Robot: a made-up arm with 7 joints. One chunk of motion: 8 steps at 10 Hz.
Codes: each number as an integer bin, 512 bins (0 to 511) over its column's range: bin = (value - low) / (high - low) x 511, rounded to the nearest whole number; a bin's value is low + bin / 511 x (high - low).
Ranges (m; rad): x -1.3..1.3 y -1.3..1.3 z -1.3..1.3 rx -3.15..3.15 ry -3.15..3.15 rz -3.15..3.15
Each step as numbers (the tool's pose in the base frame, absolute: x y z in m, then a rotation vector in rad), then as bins.
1 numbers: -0.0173 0.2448 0.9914 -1.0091 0.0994 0.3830
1 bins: 252 304 450 174 264 287
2 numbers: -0.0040 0.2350 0.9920 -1.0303 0.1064 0.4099
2 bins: 255 302 450 172 264 289
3 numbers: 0.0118 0.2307 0.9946 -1.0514 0.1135 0.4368
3 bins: 258 301 451 170 265 291
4 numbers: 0.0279 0.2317 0.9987 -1.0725 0.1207 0.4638
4 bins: 261 301 452 169 265 293
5 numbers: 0.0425 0.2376 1.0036 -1.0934 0.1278 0.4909
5 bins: 264 302 453 167 266 295
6 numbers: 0.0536 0.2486 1.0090 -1.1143 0.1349 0.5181
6 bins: 266 304 454 165 266 298
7 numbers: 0.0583 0.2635 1.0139 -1.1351 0.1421 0.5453
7 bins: 267 307 455 163 267 300
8 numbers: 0.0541 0.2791 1.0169 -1.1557 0.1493 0.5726
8 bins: 266 310 455 162 268 302
